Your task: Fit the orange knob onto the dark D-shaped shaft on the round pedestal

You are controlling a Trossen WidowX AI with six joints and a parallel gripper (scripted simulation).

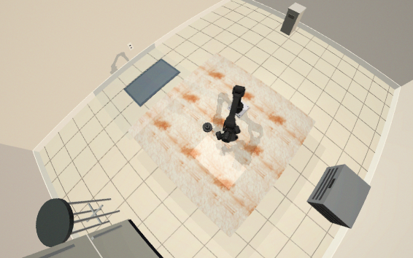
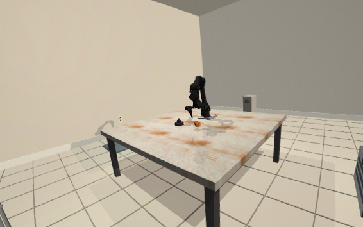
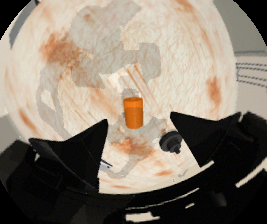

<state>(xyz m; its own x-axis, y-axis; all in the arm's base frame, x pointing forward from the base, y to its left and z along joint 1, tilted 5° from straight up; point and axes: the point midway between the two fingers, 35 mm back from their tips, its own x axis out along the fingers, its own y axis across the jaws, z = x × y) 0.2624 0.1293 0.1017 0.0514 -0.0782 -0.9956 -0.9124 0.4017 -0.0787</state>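
Right now the orange knob is 10 mm behind my gripper tip, 10 mm to the right of it and 60 mm below it. The rest, counted from my gripper tip: dark round pedestal (50 mm ahead, 190 mm to the right, 50 mm below).
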